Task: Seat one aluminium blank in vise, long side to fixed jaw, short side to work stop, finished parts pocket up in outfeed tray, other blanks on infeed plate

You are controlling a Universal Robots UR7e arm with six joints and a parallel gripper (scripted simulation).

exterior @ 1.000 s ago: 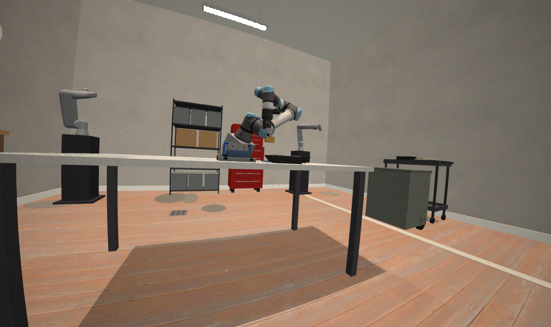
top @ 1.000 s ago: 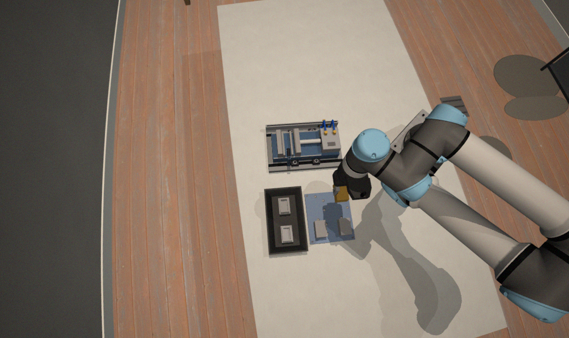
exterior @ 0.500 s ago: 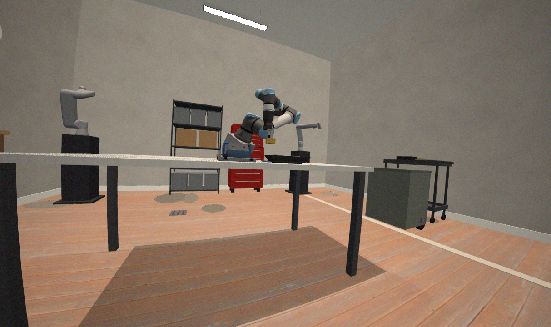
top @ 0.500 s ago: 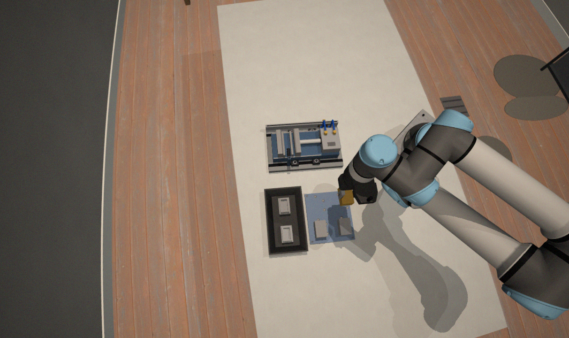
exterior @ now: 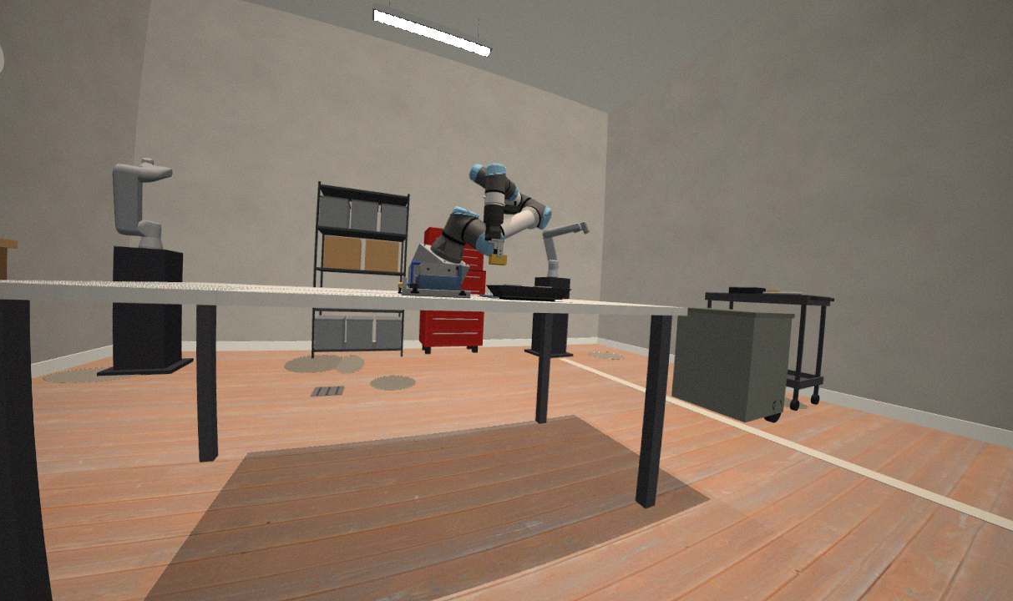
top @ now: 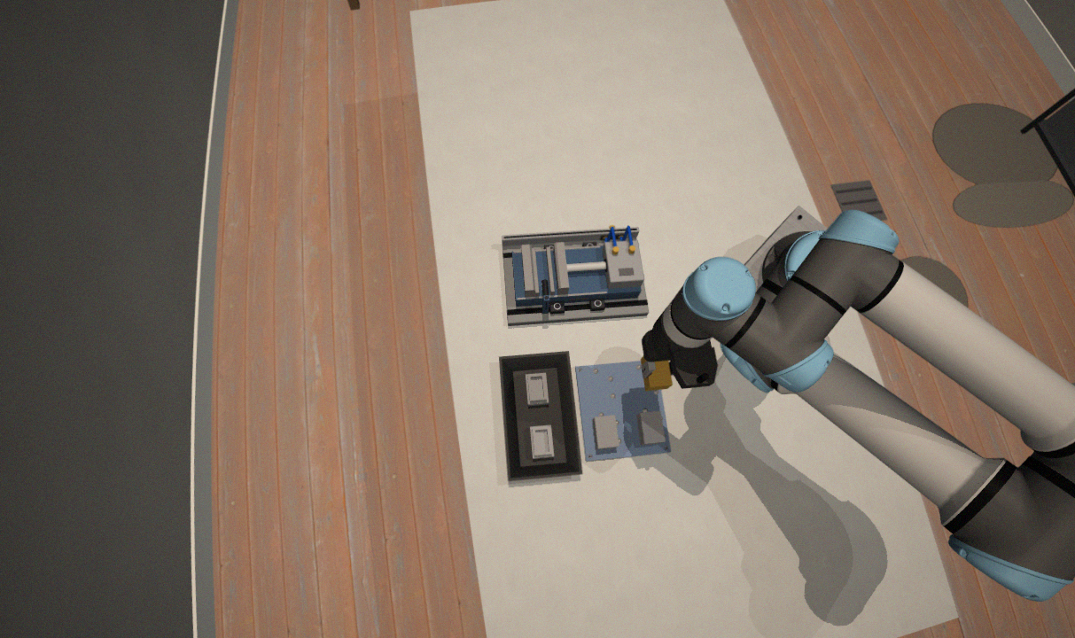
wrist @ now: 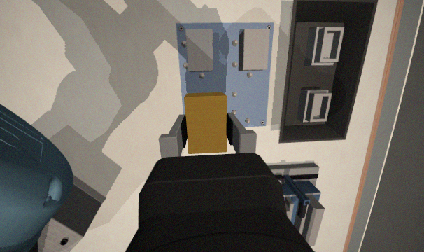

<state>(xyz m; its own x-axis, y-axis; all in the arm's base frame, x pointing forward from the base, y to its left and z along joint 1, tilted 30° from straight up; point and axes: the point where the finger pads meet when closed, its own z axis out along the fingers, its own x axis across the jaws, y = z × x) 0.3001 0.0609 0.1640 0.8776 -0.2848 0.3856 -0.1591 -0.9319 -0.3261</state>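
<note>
Now: the brass blank 3 cm below my hand. The rest, counted from my hand: blue infeed plate: 17 cm below, 5 cm ahead, 3 cm to the left; then black work stop rod: 23 cm to the right, 14 cm ahead, 8 cm below; then moving jaw: 26 cm to the right, 10 cm ahead, 9 cm below.
</note>
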